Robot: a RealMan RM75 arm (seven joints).
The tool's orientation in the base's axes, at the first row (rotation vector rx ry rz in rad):
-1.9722 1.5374 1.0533
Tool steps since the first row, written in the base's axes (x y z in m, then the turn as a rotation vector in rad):
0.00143 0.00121 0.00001 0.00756 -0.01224 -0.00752
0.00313 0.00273 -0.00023 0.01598 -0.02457 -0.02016
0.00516 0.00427 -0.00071 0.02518 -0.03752 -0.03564
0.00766 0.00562 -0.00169 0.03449 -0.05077 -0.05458
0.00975 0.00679 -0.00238 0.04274 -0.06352 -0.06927
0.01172 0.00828 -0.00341 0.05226 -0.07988 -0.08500
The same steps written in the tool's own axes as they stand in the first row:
-0.00062 -0.00171 0.00043 0.01422 -0.00442 -0.00645
-0.00122 -0.00380 0.00116 0.03255 -0.01024 -0.01005
-0.00161 -0.00624 0.00196 0.05355 -0.01695 -0.01256
-0.00145 -0.00913 0.00278 0.07741 -0.02408 -0.01317
-0.00144 -0.01154 0.00342 0.09758 -0.02985 -0.01574
-0.00138 -0.01397 0.00454 0.12093 -0.03588 -0.02066

